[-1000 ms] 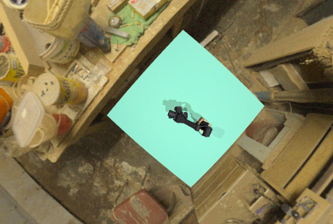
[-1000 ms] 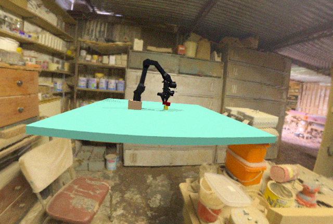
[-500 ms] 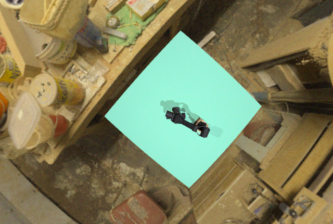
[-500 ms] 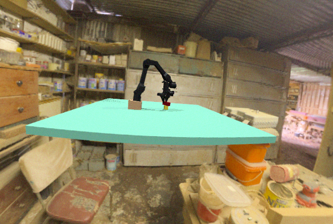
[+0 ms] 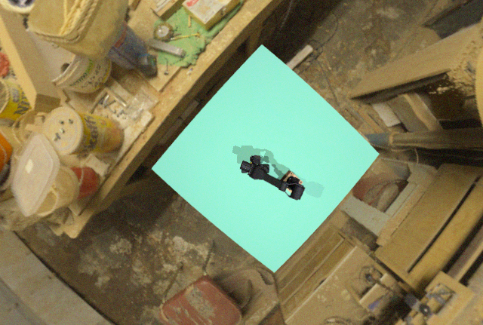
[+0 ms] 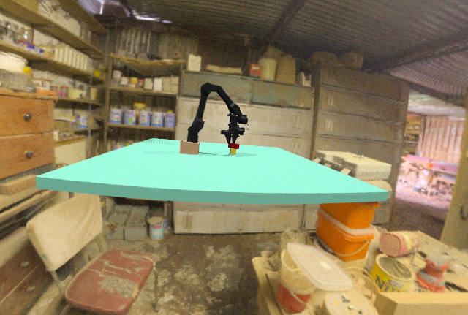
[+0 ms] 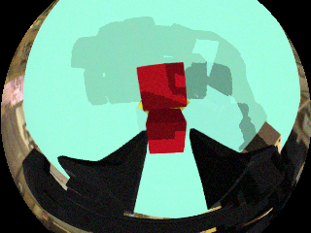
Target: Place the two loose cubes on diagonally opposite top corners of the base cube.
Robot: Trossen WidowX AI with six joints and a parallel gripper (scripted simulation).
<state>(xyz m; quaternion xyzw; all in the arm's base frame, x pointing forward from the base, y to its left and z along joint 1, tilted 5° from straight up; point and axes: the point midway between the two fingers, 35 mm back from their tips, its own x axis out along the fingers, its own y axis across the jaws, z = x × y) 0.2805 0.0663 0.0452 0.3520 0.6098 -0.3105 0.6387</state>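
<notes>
The yellow cube is 2 cm ahead of my gripper tip, 2 cm to the right of it and 4 cm below it.
</notes>
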